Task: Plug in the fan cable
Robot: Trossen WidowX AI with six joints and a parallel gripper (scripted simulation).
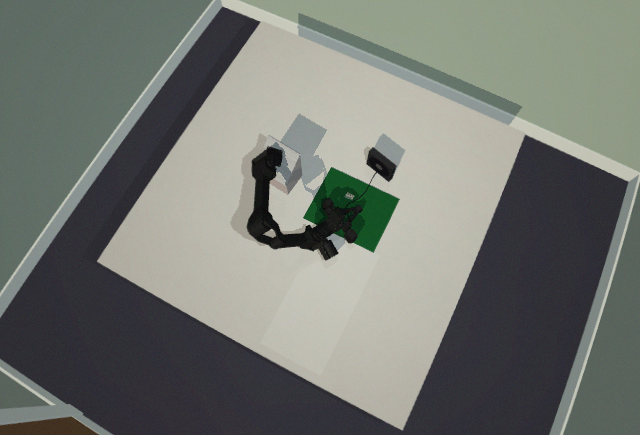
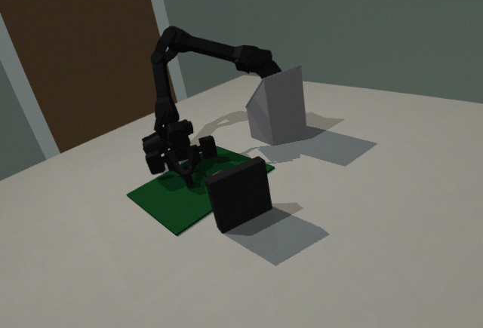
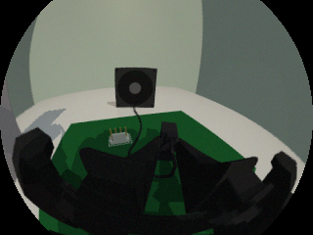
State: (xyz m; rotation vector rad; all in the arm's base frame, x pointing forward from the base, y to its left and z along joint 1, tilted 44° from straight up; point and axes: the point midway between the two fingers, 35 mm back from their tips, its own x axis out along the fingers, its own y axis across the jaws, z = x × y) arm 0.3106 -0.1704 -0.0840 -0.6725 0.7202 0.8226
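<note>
Right now my gripper tip is 1 cm above the dark plug. The rest, counted from my gripper tip: green board (2 cm behind, 1 cm to the left, 5 cm below); then pale fan header (5 cm behind, 6 cm to the left, 3 cm below); then black square fan (2 cm ahead, 19 cm to the left, 3 cm above).
</note>
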